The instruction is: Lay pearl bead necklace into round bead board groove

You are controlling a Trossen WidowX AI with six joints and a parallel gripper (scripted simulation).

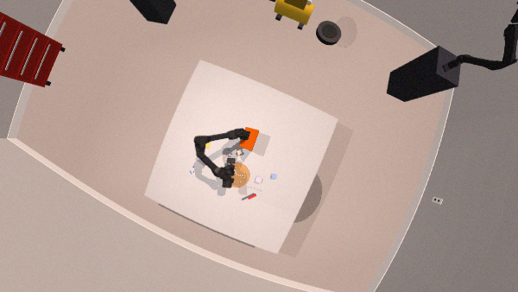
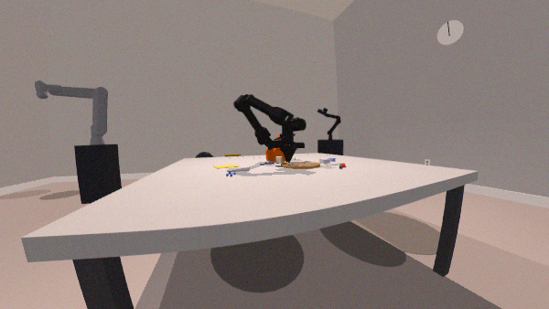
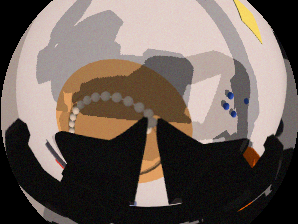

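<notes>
My gripper tip is 5 cm to the right of the round tan bead board, 4 cm short of it and 1 cm above it. Round my gripper tip: tool: 21 cm to the left, 18 cm ahead, 1 cm below; yellow pad: 30 cm to the right, 13 cm behind, 2 cm below; white square: 23 cm to the left, 2 cm ahead, 1 cm below.
</notes>
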